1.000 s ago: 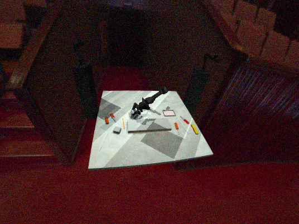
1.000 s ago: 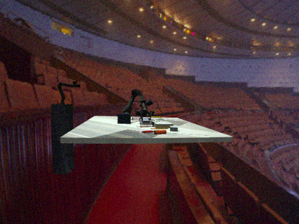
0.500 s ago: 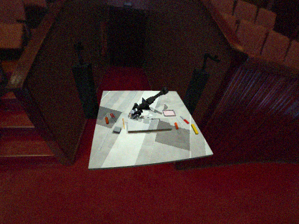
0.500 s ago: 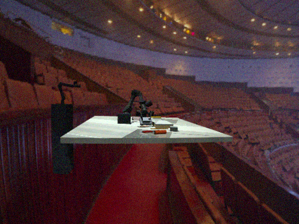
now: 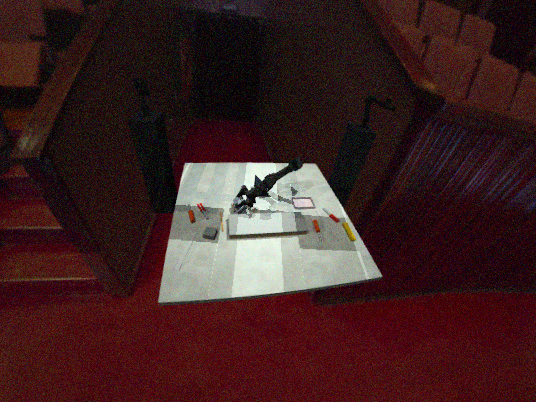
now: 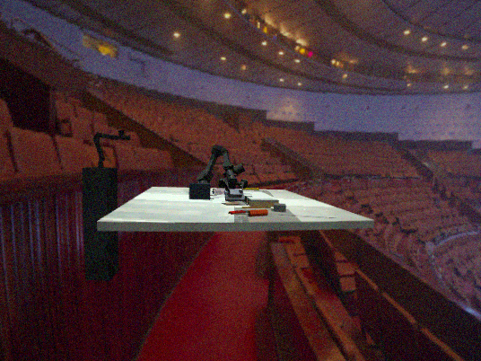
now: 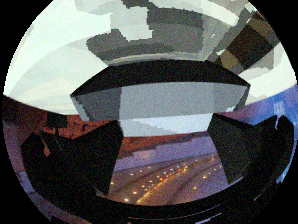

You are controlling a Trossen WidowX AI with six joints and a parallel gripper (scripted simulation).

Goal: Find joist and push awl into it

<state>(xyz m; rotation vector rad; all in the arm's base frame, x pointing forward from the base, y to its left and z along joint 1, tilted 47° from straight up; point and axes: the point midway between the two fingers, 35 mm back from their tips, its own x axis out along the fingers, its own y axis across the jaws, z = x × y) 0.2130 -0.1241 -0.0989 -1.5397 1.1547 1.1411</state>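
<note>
The stud finder is 1 cm below my gripper tip and 1 cm ahead of it. Also, from my gripper tip: tray (52 cm to the left, 9 cm behind, 7 cm below); thin orange tool (12 cm ahead, 10 cm to the right, 8 cm below); grey block (24 cm ahead, 16 cm to the right, 6 cm below).
</note>
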